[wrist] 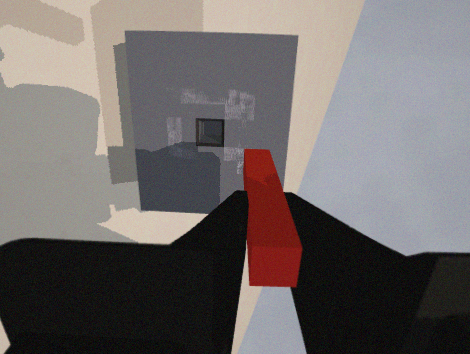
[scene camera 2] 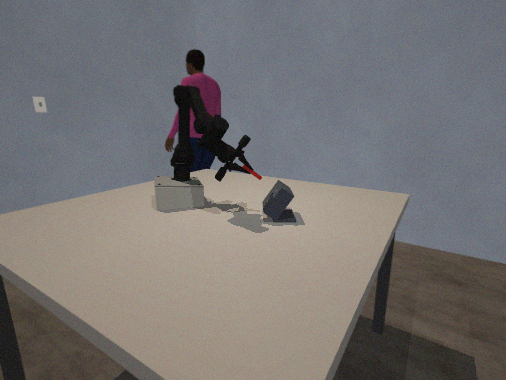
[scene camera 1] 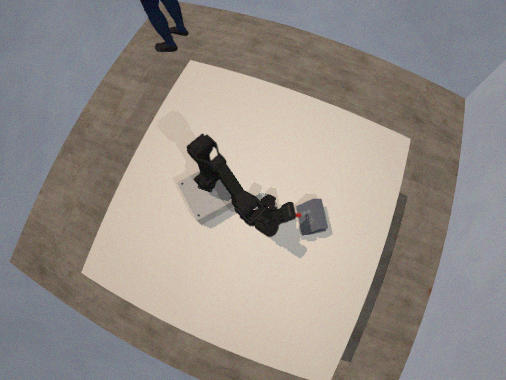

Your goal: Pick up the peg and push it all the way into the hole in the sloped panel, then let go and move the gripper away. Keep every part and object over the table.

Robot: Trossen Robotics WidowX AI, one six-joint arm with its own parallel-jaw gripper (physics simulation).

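Places are measured from the arm's base along level axes (x ahead, y left, z up), in centimetres.
Pixels of known places: gripper, fingertip midpoint: (wrist: 262,203) (scene camera 2: 251,171); arm's base at its link origin: (scene camera 2: 181,179) (scene camera 1: 207,183).
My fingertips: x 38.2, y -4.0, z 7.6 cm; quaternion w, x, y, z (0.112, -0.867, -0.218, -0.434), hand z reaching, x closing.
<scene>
Ahead of a thing's pixels: the offset from my fingertips to its middle. Level surfaces: height alone.
A red square peg {dx +0.1, dy +0.2, dz -0.1 cm} (scene camera 1: 298,215) (scene camera 2: 253,173) (wrist: 270,215) is held between the fingers of my gripper (scene camera 1: 294,214) (scene camera 2: 248,169) (wrist: 262,203), which is shut on it. The peg's far end points forward and down, in the air short of the sloped panel. The dark grey sloped panel {dx +8.9, dy +4.4, dz -10.8 cm} (scene camera 1: 312,212) (scene camera 2: 278,200) (wrist: 250,60) stands on the table. In the wrist view its square hole (wrist: 210,132) is near the panel's middle, and the peg's far end shows right of and below the hole. The peg is apart from the panel in scene camera 2.
The arm's light grey base box (scene camera 1: 202,200) (scene camera 2: 179,196) stands on the pale table {dz -17.1 cm} (scene camera 1: 200,300) (scene camera 2: 200,280), behind the panel in reach direction. A person (scene camera 1: 162,22) (scene camera 2: 202,100) stands beyond the table's edge. The gripper's shadow falls on the panel's lower left in the wrist view.
</scene>
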